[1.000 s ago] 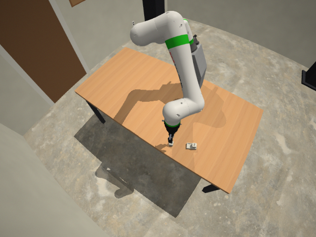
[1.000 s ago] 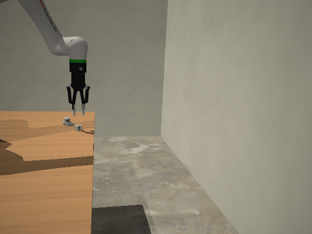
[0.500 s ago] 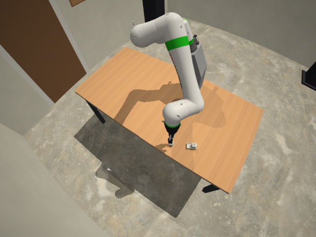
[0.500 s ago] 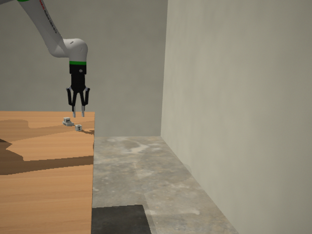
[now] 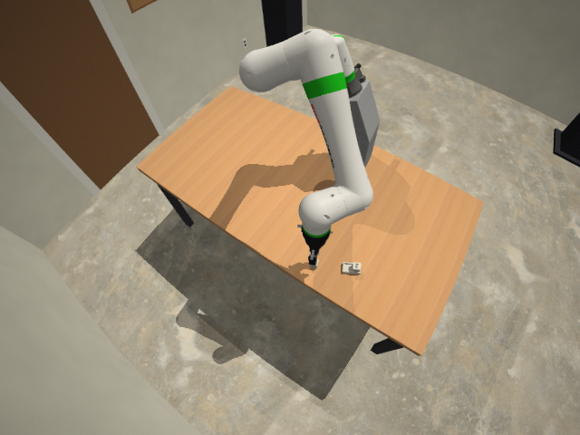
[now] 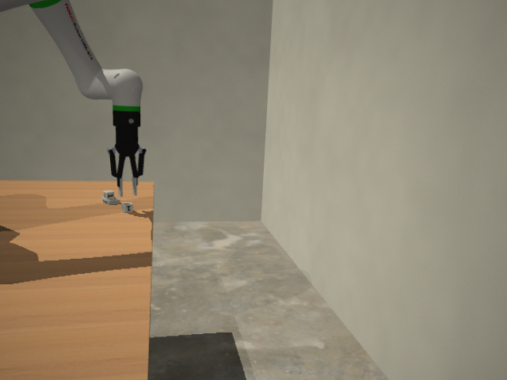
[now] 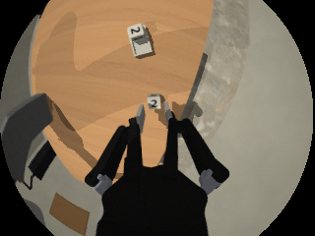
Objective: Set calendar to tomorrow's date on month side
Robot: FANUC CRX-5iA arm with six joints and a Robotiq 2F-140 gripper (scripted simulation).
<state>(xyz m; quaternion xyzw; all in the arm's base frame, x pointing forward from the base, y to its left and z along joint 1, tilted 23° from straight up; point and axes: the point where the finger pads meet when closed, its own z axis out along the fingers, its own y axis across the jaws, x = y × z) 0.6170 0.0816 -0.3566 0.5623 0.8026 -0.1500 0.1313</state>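
Now: hand 8 cm above the white date cube. From my hand the other things lie so: calendar tray (7 cm behind, 15 cm to the left, 8 cm below).
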